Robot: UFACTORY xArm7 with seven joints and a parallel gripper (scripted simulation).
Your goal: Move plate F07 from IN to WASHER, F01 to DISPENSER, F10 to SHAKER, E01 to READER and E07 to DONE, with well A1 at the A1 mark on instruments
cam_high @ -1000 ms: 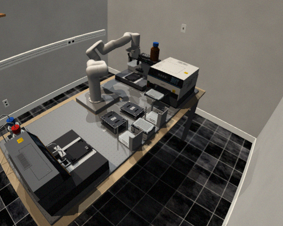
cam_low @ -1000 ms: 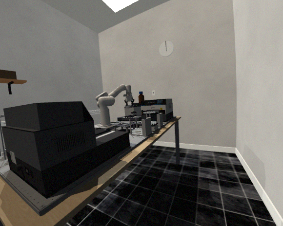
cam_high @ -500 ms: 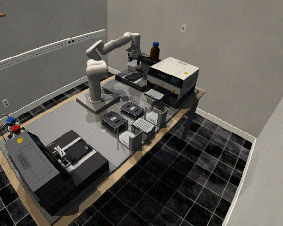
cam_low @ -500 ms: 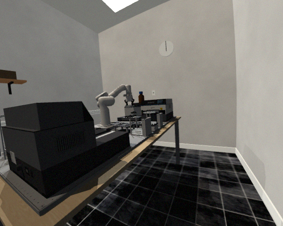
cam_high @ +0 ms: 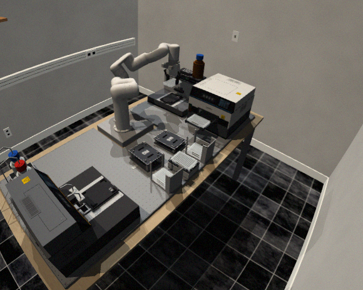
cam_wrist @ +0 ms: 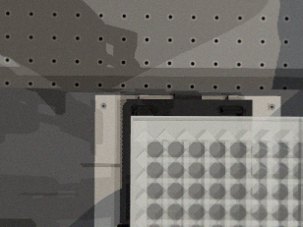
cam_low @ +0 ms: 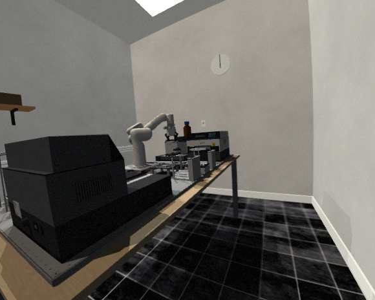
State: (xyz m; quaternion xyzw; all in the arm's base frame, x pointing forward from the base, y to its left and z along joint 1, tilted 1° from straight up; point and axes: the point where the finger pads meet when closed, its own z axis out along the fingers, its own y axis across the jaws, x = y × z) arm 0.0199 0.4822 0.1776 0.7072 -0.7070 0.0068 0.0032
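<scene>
My gripper is now 15 cm above the dispenser tray. Round my hand: brown bottle 11 cm ahead, 18 cm to the left, 8 cm above; N6 label 30 cm ahead, 29 cm to the right, 21 cm below; dispenser 18 cm to the left, 12 cm below.
</scene>
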